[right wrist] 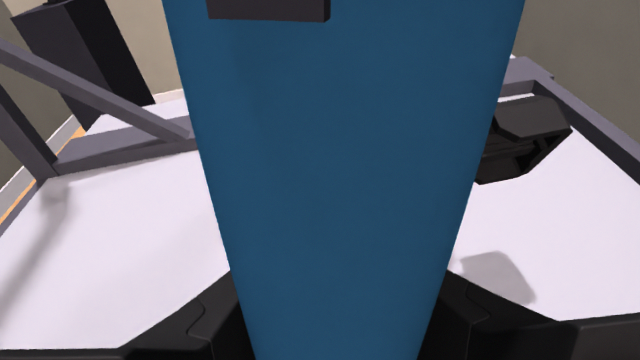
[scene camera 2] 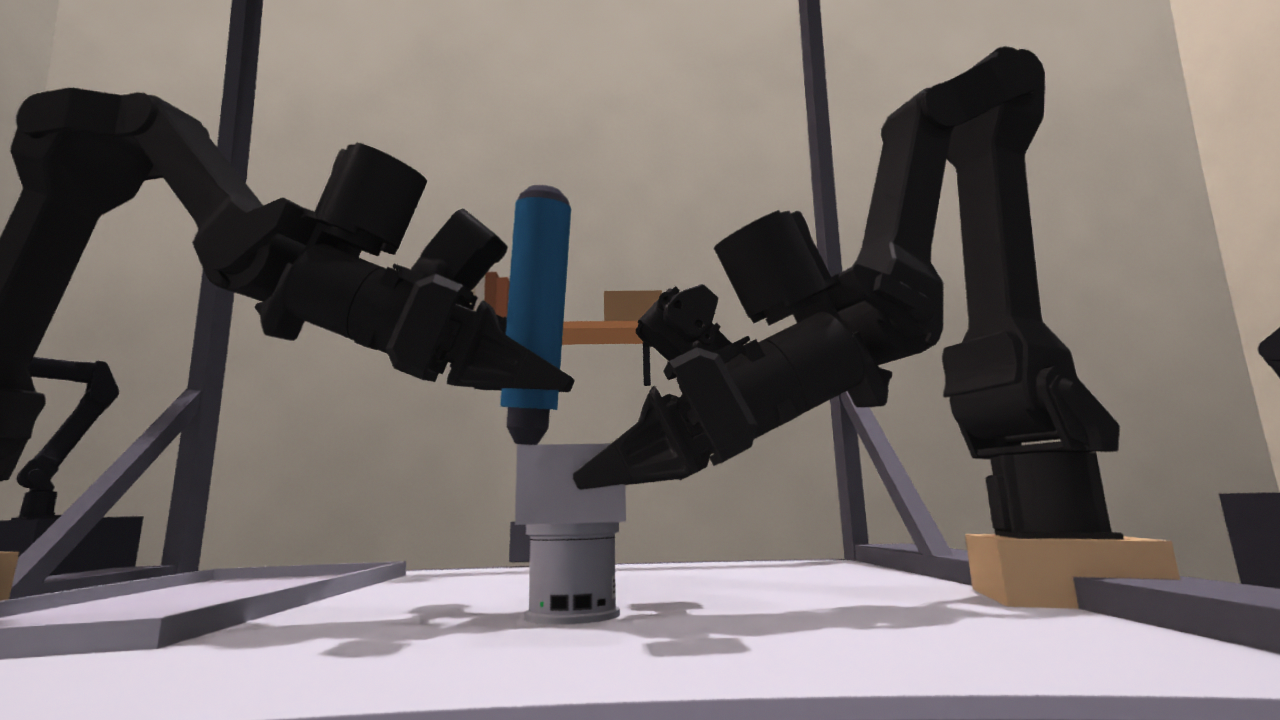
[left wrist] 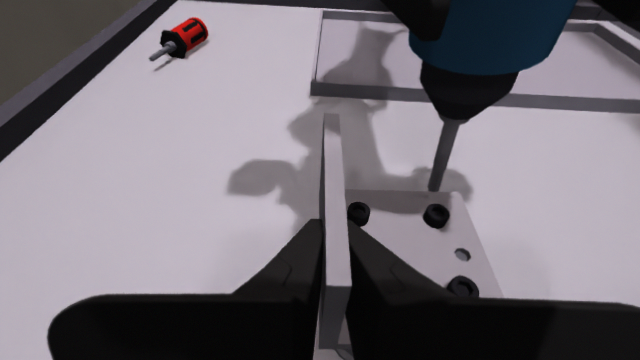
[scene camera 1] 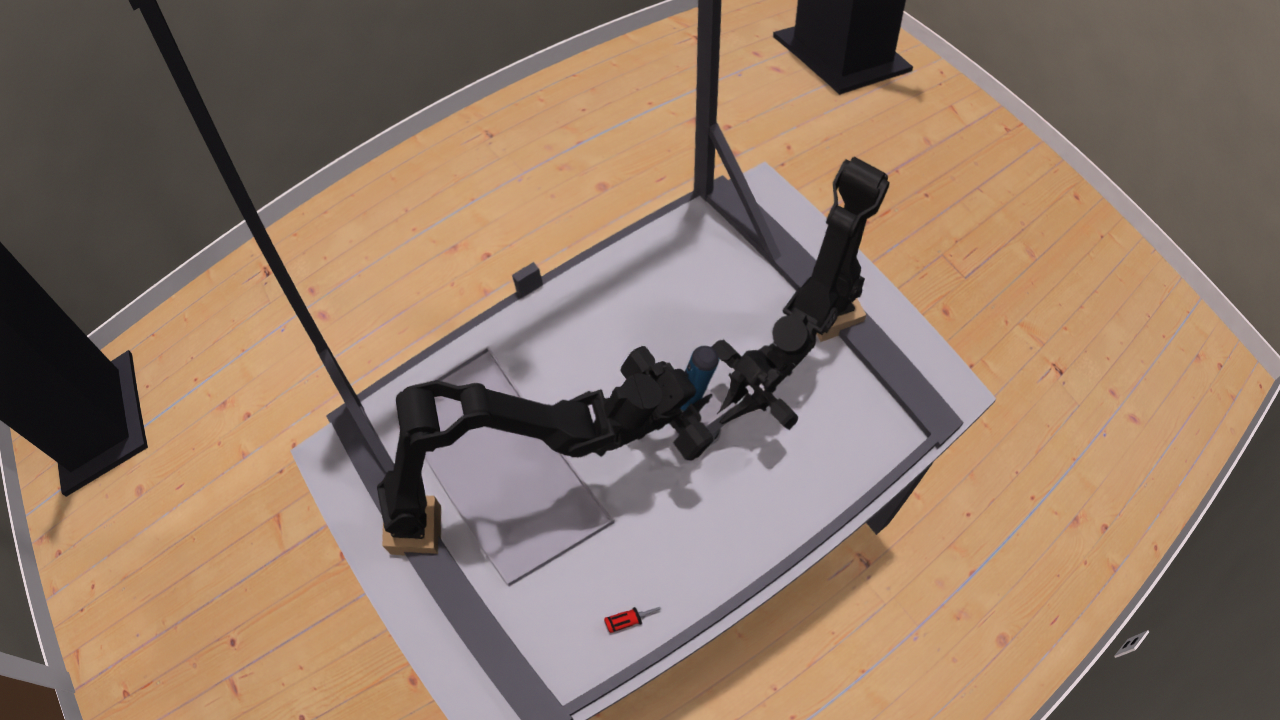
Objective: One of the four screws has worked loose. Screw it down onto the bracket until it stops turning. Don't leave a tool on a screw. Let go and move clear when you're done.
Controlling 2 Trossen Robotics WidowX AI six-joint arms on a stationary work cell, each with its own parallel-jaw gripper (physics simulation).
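Frame: origin at the left arm's base, x ahead, y left, z up, level; millimetres.
Seen in the pictures: left gripper, between the fingertips: [scene camera 2: 575,483] [left wrist: 329,230] [scene camera 1: 718,421]; right gripper, between the fingertips: [scene camera 2: 570,384] [left wrist: 540,15]; left arm's base, origin of its link: [scene camera 2: 1054,536]; right arm's base, origin of its link: [scene camera 1: 408,521].
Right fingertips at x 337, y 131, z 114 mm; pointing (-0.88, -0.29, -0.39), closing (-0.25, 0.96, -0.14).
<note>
Pixels of each thing's top centre, then the offset from my right fingertips to it. "pt": a spot on its surface instead.
- grey cylindrical base, centre of its top: [scene camera 2: 572,516] dx -4, dy +6, dz -94 mm
- blue screwdriver, centre of its top: [scene camera 2: 534,199] [scene camera 1: 694,349] dx +26, dy +10, dz +146 mm
- black screw, centre of its top: [left wrist: 438,211] dx +18, dy -5, dz -85 mm
- empty hole, a spot on its surface: [left wrist: 462,254] pt dx +5, dy -18, dz -94 mm
- red screwdriver, centre of its top: [left wrist: 173,29] [scene camera 1: 633,615] dx +232, dy +297, dz -128 mm
- shallow grey tray, centre of its top: [scene camera 2: 196,585] [left wrist: 480,47] [scene camera 1: 494,460] dx +361, dy -59, dz -141 mm
My left gripper [scene camera 2: 579,480] [left wrist: 329,230] is shut on the upright plate of the grey bracket [scene camera 2: 546,497] [left wrist: 405,245], which stands on a grey cylindrical base [scene camera 2: 572,573]. My right gripper [scene camera 2: 570,385] [right wrist: 327,259] is shut on the blue screwdriver [scene camera 1: 700,371] [scene camera 2: 537,295] [left wrist: 490,35] [right wrist: 340,150], held nearly upright. In the left wrist view its bit ends at the bracket's far edge, just beyond a black screw [left wrist: 436,215]; contact cannot be told. Two more screws [left wrist: 358,213] [left wrist: 462,287] show, with an empty hole [left wrist: 462,254]. The fourth screw is hidden.
A red screwdriver [scene camera 1: 622,619] [left wrist: 191,35] lies on the table near its edge. A shallow grey tray [scene camera 1: 501,501] [left wrist: 362,91] lies under the right arm. Both grippers are close together over the bracket. Dark frame posts [scene camera 1: 707,98] rise from the table edges.
</note>
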